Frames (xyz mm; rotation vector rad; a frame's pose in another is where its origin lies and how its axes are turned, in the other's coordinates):
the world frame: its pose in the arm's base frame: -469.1 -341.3 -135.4 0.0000 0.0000 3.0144
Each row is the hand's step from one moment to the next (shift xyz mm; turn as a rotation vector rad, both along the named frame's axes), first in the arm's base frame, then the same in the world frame.
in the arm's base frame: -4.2 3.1 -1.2 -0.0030 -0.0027 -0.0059
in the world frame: 4.6 -2.5 -1.2 0.0026 0.0031 -0.0059
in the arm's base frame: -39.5 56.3 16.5 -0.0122 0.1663 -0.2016
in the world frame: 46.3 -50.8 16.5 0.0332 -0.1634 -0.2016
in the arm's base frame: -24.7 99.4 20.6 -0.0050 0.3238 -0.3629
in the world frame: 37.1 -95.5 20.6 0.0460 -0.3206 -0.3629
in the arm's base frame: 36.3 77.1 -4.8 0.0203 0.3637 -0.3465
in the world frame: -26.2 -81.1 -4.8 0.0260 -0.3633 -0.3465
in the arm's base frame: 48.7 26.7 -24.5 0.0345 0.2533 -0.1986
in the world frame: -44.9 -32.7 -24.5 -0.0021 -0.2556 -0.1986
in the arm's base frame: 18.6 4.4 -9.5 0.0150 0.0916 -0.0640
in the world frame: -17.9 -6.7 -9.5 -0.0033 -0.0928 -0.0640
